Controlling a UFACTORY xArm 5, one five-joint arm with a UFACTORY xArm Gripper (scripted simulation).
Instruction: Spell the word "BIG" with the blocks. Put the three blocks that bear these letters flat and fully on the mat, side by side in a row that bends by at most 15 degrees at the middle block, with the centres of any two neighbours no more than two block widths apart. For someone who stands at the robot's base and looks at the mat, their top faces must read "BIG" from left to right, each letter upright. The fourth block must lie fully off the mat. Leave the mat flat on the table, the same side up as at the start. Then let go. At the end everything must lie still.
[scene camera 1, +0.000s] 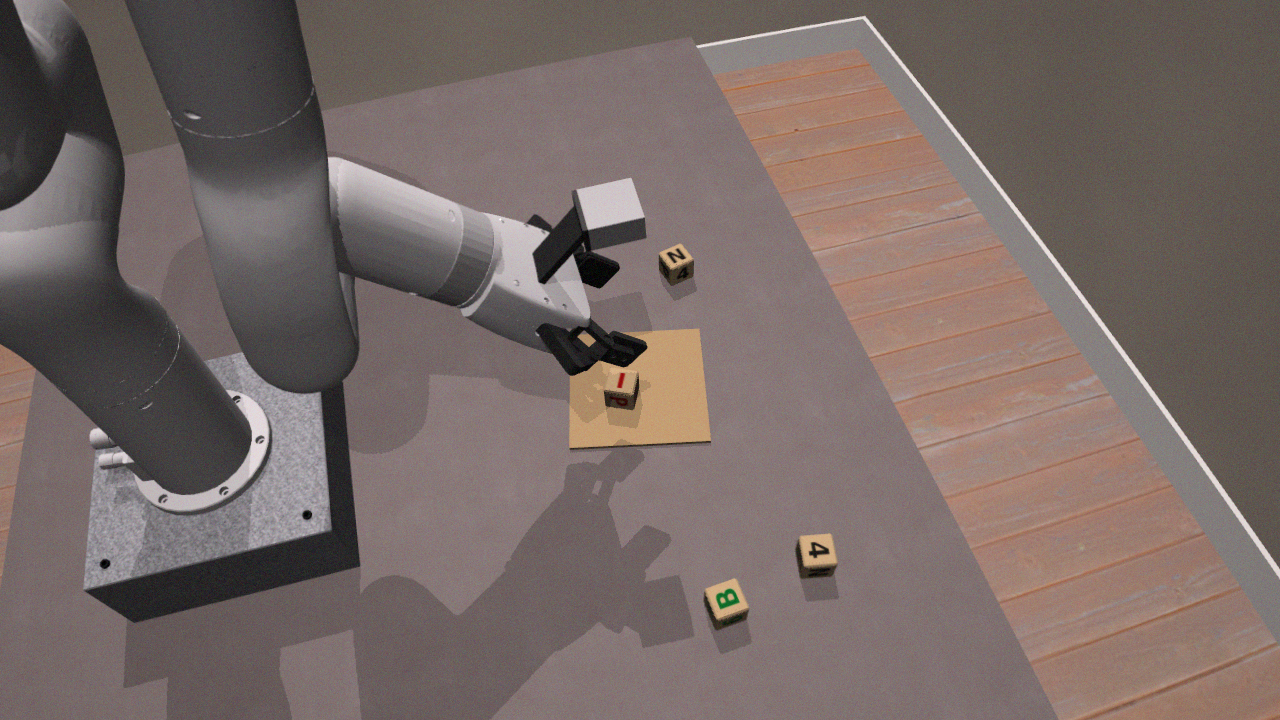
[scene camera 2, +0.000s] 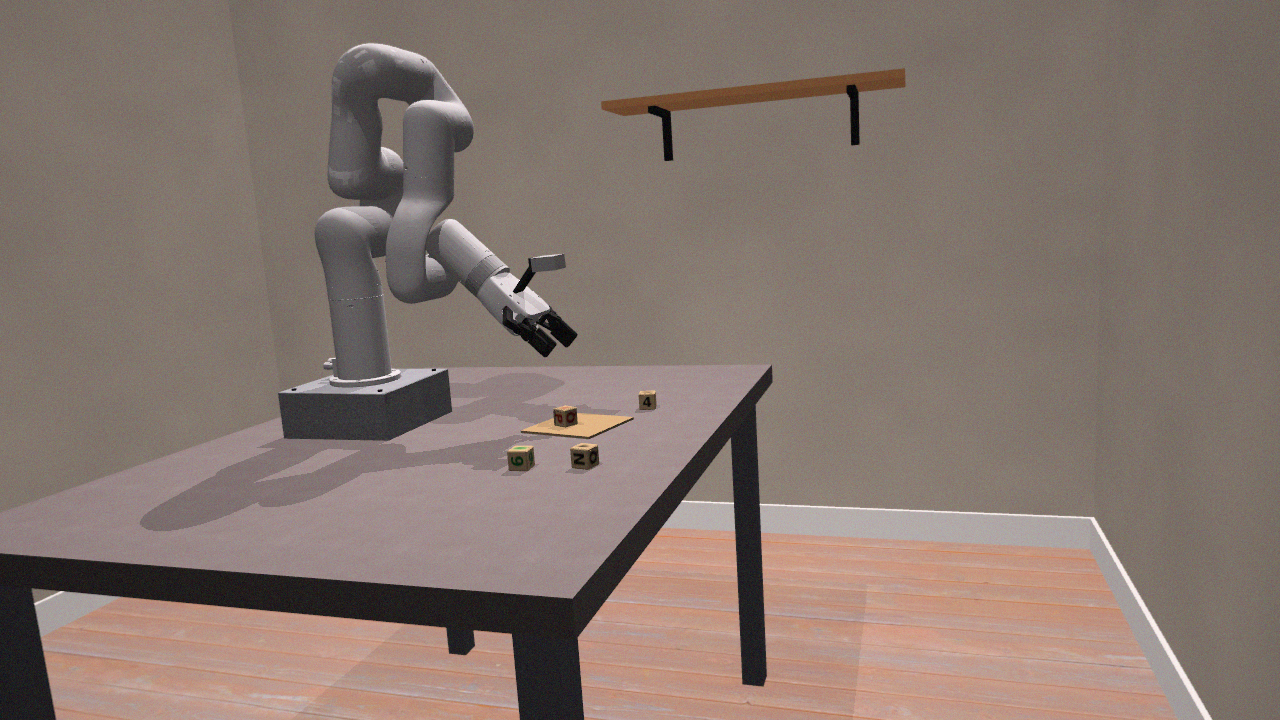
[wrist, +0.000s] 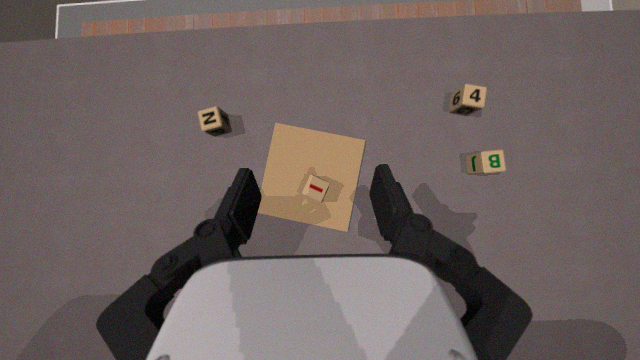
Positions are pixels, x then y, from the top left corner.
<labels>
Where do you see my gripper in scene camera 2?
562, 346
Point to a tan mat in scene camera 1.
At 671, 408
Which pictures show my gripper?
Scene camera 1, scene camera 2 and the wrist view: all of them.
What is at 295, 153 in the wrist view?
A tan mat.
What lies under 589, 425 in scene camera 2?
A tan mat.
</labels>
